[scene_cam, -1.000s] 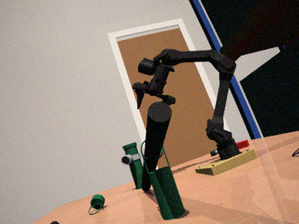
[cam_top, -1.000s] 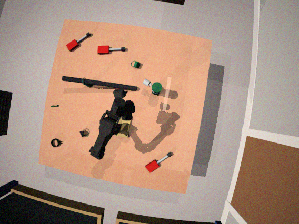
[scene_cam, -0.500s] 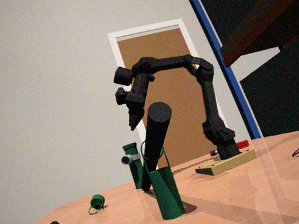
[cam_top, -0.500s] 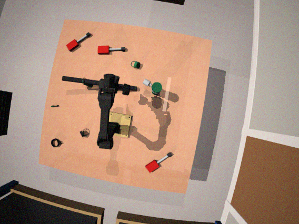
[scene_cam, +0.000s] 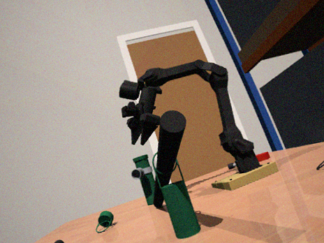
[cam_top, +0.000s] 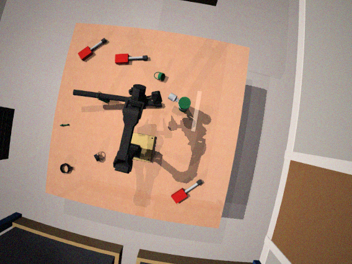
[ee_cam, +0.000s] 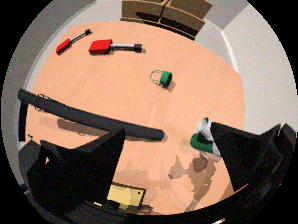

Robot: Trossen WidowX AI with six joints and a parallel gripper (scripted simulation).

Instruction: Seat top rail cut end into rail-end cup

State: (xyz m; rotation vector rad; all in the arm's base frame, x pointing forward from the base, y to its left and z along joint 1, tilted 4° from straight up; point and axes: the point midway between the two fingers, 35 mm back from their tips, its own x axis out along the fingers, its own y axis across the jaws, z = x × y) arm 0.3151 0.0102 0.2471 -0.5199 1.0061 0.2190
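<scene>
My gripper tip is 4 cm short of the grey rail-end cup, 14 cm to the left of it and 9 cm above it. The rest, counted from my gripper tip: small green bolt 34 cm behind, 56 cm to the left, 22 cm below; then green line post 8 cm behind, 31 cm to the left, 13 cm below; then spare green loop cap 18 cm ahead, 3 cm to the left, 22 cm below.
</scene>
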